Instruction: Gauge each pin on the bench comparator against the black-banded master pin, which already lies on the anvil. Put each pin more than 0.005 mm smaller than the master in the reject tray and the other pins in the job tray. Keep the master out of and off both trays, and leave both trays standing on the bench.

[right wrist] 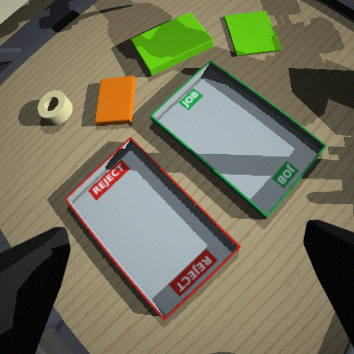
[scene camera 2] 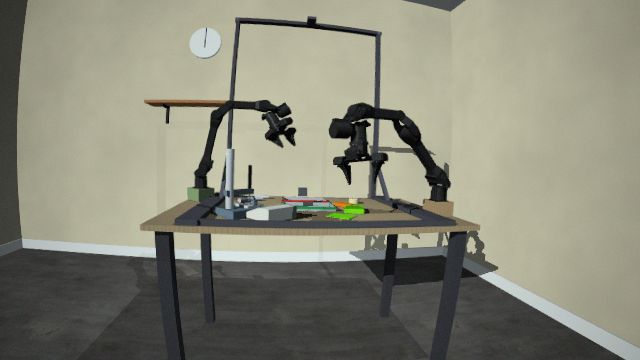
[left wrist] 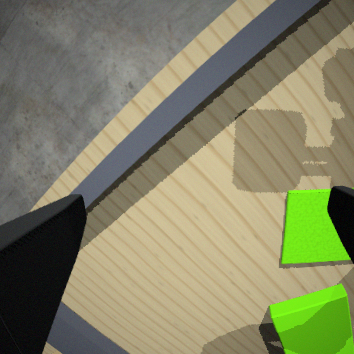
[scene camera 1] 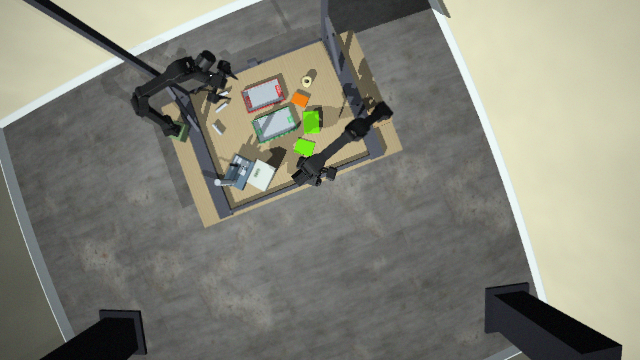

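Seen in the pictures: left gripper, fingertip midpoint: (scene camera 2: 361, 184) (left wrist: 209, 202); right gripper, fingertip midpoint: (right wrist: 188, 236) (scene camera 2: 289, 146) (scene camera 1: 234, 89); left arm's base at its link origin: (scene camera 2: 438, 200) (scene camera 1: 380, 114); right arm's base at its link origin: (scene camera 2: 200, 187) (scene camera 1: 174, 130).
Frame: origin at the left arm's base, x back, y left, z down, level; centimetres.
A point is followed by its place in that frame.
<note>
Three small pale pins (scene camera 1: 223, 94) @(x -76.0, y -45.9, z 5.1 cm) (scene camera 1: 221, 107) @(x -79.7, y -39.2, z 5.0 cm) (scene camera 1: 217, 129) @(x -86.4, y -28.4, z 5.1 cm) lie at the bench's left in scene camera 1. The grey-blue comparator (scene camera 1: 240, 172) @(x -82.4, y -0.3, z 2.7 cm) stands at the lower left there; the master pin on its anvil is too small to make out. The red-rimmed reject tray (scene camera 1: 263, 95) @(x -55.0, y -36.4, z 6.4 cm) (right wrist: 145, 225) @(x -55.2, y -36.3, z 6.4 cm) and green-rimmed job tray (scene camera 1: 272, 125) @(x -56.7, y -18.3, z 6.4 cm) (right wrist: 235, 120) @(x -54.1, y -16.0, z 6.4 cm) stand side by side, with no pins in them. My right gripper (scene camera 1: 233, 88) @(x -64.0, y -33.3, z -21.3 cm) (scene camera 2: 288, 145) @(x -64.0, y -33.3, z -21.3 cm) (right wrist: 188, 236) @(x -64.0, y -33.3, z -21.3 cm) is open and empty, high above the bench near the reject tray. My left gripper (scene camera 1: 314, 176) @(x -42.2, y 15.4, z -7.8 cm) (scene camera 2: 362, 183) @(x -42.2, y 15.4, z -7.8 cm) (left wrist: 209, 202) @(x -42.2, y 15.4, z -7.8 cm) is open and empty, high near the bench edge.
A white box (scene camera 1: 261, 175) @(x -72.1, y 5.8, z 1.9 cm) stands beside the comparator, and a pale post (scene camera 2: 229, 180) @(x -88.1, y 4.3, z -7.0 cm) rises near it. A green block (scene camera 1: 311, 122) @(x -35.9, y -11.0, z 4.7 cm) (right wrist: 172, 42) @(x -36.9, y -11.8, z 4.7 cm), flat green pad (scene camera 1: 304, 147) @(x -44.8, y 0.2, z 6.2 cm) (right wrist: 252, 33) @(x -45.3, y -0.3, z 6.2 cm), orange block (scene camera 1: 300, 99) @(x -36.6, y -25.6, z 5.2 cm) (right wrist: 116, 100) @(x -37.7, y -25.8, z 5.3 cm) and cream ring (scene camera 1: 303, 84) @(x -31.9, y -32.5, z 4.1 cm) lie right of the trays.
</note>
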